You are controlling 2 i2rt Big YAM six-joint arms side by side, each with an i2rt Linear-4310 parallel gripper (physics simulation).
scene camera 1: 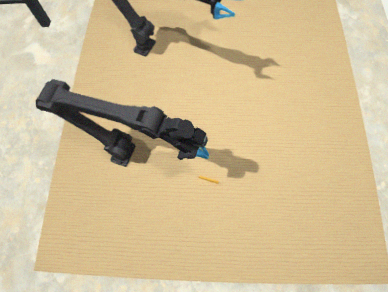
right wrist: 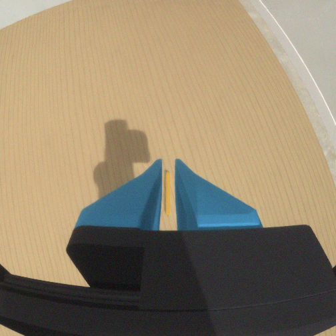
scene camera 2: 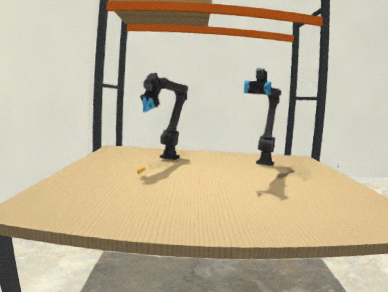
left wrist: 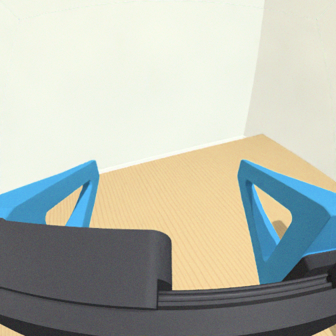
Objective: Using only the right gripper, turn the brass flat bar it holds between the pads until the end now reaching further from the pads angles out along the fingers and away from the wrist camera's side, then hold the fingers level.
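Pixels of known places: left gripper, fingertip midpoint: (scene camera 1: 239, 6) (scene camera 2: 254, 86); right gripper, fingertip midpoint: (scene camera 1: 207, 156) (scene camera 2: 144, 111); left arm's base, link origin: (scene camera 1: 144, 47) (scene camera 2: 265, 163); right arm's base, link origin: (scene camera 1: 123, 153) (scene camera 2: 169, 157).
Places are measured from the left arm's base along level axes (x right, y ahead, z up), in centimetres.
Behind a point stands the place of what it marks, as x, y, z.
The brass flat bar (scene camera 1: 208, 179) @(55.2, 66.7, 1.9) (scene camera 2: 141, 170) @(54.5, 67.7, 0.9) is down at the table top (scene camera 1: 150, 230) @(87.1, 53.4, 0.0) (scene camera 2: 200, 215) @(3.7, 105.7, 0.0), apart from both grippers. In the right wrist view the bar (right wrist: 167, 192) shows as a thin strip through the gap between the fingers, beyond them and touching neither. My right gripper (scene camera 1: 206, 155) @(55.1, 65.7, 32.6) (scene camera 2: 146, 110) @(55.1, 65.7, 32.6) (right wrist: 168, 167) is shut with a narrow gap between its pads and holds nothing. It hangs well above the table with its fingers slanting down. My left gripper (scene camera 1: 237, 6) @(0.0, 52.9, 48.6) (scene camera 2: 257, 87) @(0.0, 52.9, 48.6) (left wrist: 168, 167) is wide open and empty, high above the table.
The right gripper's shadow (scene camera 1: 240, 167) @(42.9, 77.7, 0.0) (right wrist: 117, 150) falls on the table close to the bar. The left arm's shadow (scene camera 1: 225, 51) @(-16.6, 43.6, 0.0) (scene camera 2: 277, 187) @(-16.3, 54.1, 0.0) lies farther off. A dark rack with orange beams (scene camera 2: 215, 8) stands behind the arms.
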